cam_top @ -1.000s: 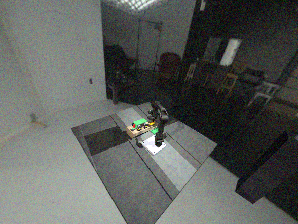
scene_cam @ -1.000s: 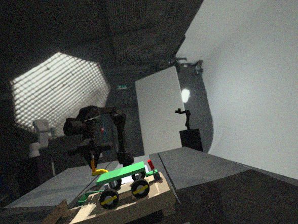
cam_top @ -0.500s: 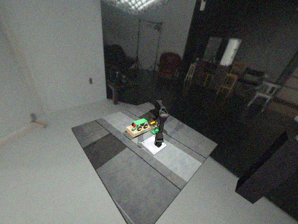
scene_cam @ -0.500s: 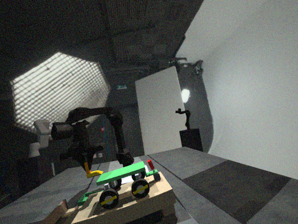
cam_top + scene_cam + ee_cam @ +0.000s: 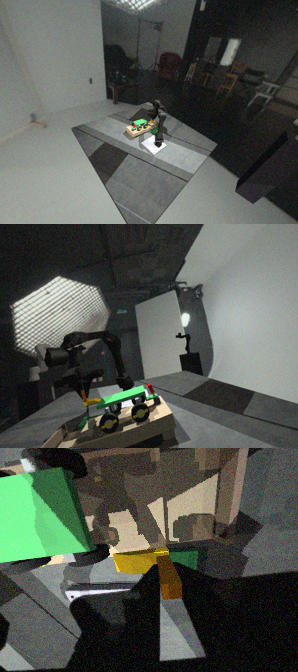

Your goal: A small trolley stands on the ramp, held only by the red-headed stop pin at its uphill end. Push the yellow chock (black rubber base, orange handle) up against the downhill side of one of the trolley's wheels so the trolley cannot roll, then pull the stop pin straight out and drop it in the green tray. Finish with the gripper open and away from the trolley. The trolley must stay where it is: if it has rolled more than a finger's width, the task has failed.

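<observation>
Right now the red-headed stop pin is 270 mm to the left of my gripper tip, 60 mm ahead of it and 20 mm below it. The rest, counted from my gripper tip: green tray 160 mm below, 70 mm behind; yellow chock 20 mm to the left, 10 mm below; trolley 160 mm to the left, 70 mm ahead, 30 mm below.
</observation>
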